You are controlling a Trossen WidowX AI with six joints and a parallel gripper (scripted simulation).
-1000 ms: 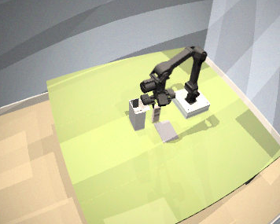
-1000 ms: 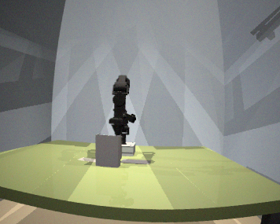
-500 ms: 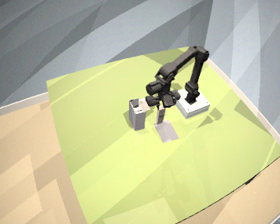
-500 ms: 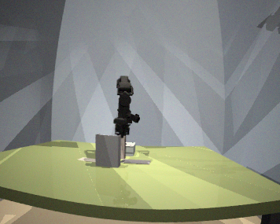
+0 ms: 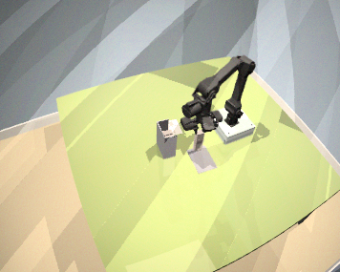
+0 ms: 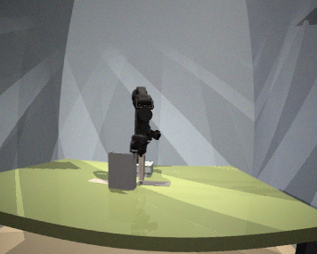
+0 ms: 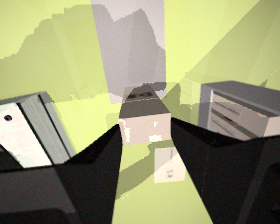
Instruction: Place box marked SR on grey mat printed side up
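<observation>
The grey mat lies 1 cm ahead of my gripper tip, 6 cm to the left of it and 12 cm below it. Round my gripper tip: white card: 1 cm ahead, 19 cm to the right, 12 cm below.
</observation>
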